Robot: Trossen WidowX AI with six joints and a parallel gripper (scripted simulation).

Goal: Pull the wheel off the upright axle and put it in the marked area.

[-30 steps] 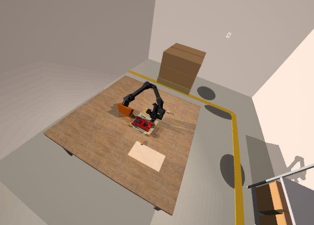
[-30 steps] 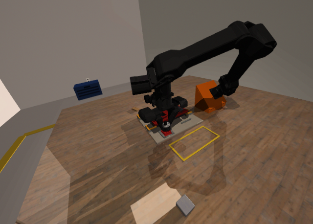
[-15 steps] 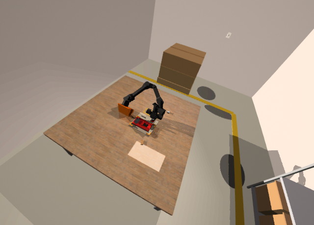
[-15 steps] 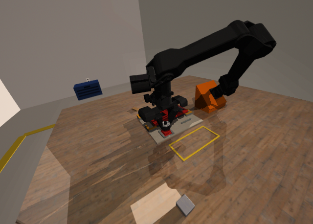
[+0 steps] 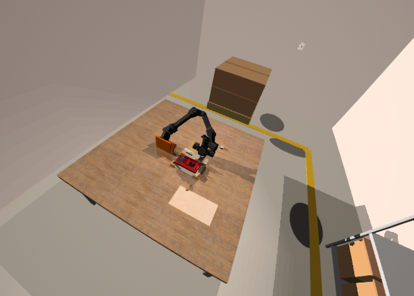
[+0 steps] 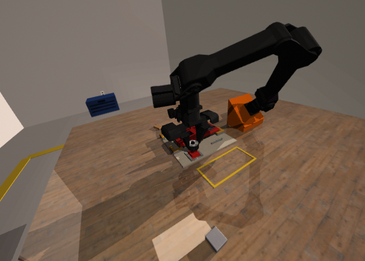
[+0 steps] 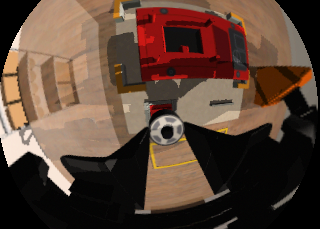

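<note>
The grey base plate is 6 cm behind my gripper tip, 10 cm to the right of it and 4 cm below it.
</note>
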